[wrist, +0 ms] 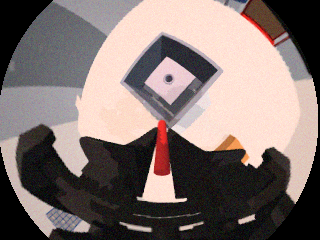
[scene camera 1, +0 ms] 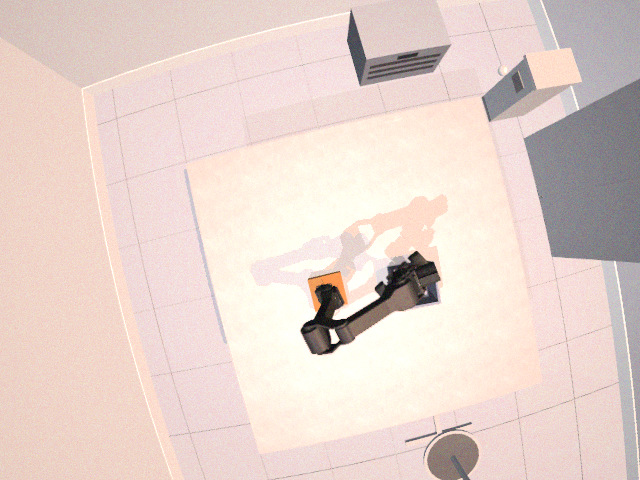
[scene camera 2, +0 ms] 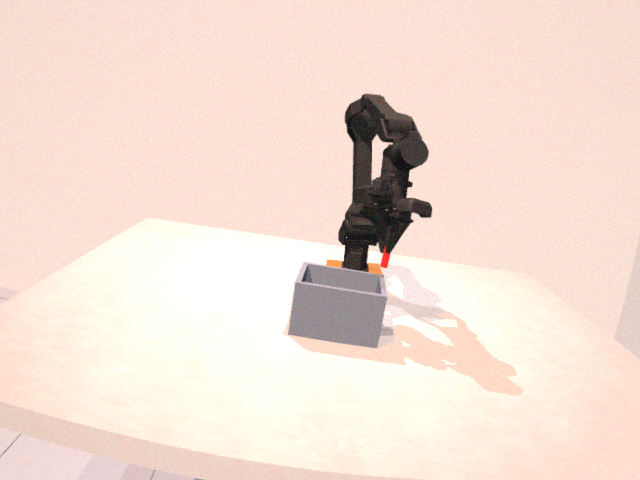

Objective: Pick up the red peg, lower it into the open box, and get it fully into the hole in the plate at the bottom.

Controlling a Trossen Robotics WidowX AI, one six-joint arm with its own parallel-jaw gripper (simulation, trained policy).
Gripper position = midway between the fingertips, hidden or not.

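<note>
You can see the gripper (scene camera 2: 385,253), and the wrist view has the gripper (wrist: 162,130) too. There's also a grey box (scene camera 2: 333,304), and that same grey box (wrist: 206,71) is in the wrist view as well.
</note>
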